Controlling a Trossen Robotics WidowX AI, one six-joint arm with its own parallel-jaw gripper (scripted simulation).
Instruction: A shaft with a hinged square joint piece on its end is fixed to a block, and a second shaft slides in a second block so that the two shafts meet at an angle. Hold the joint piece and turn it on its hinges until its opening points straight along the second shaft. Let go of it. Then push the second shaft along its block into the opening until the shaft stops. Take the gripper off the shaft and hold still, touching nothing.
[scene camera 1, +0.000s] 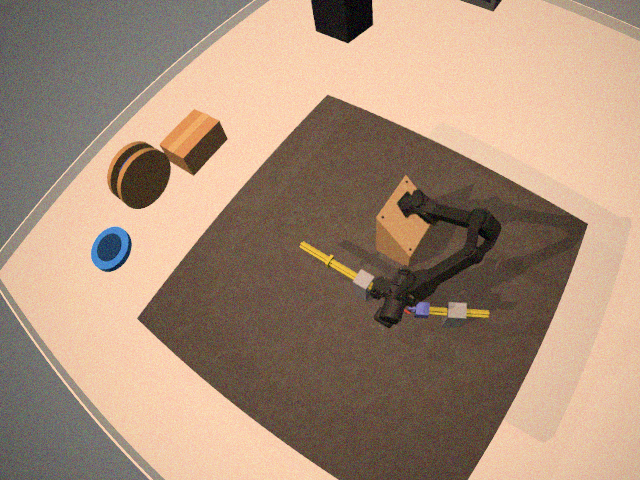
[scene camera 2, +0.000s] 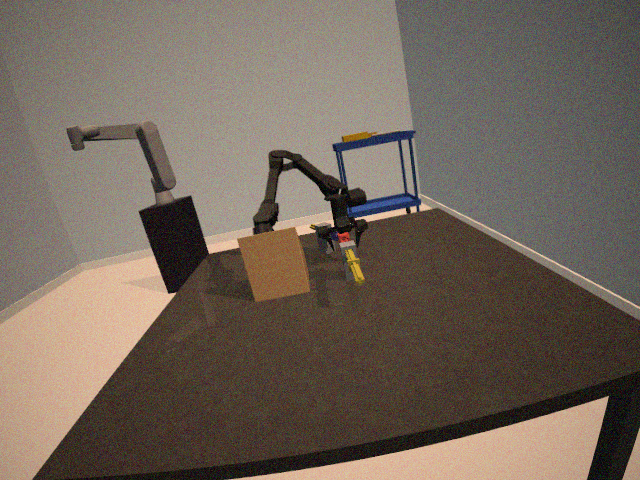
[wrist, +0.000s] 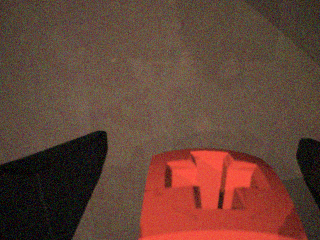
Observation:
The gripper (scene camera 2: 345, 249) is open, with nothing in its grasp.
The gripper also shows in the wrist view (wrist: 202, 144).

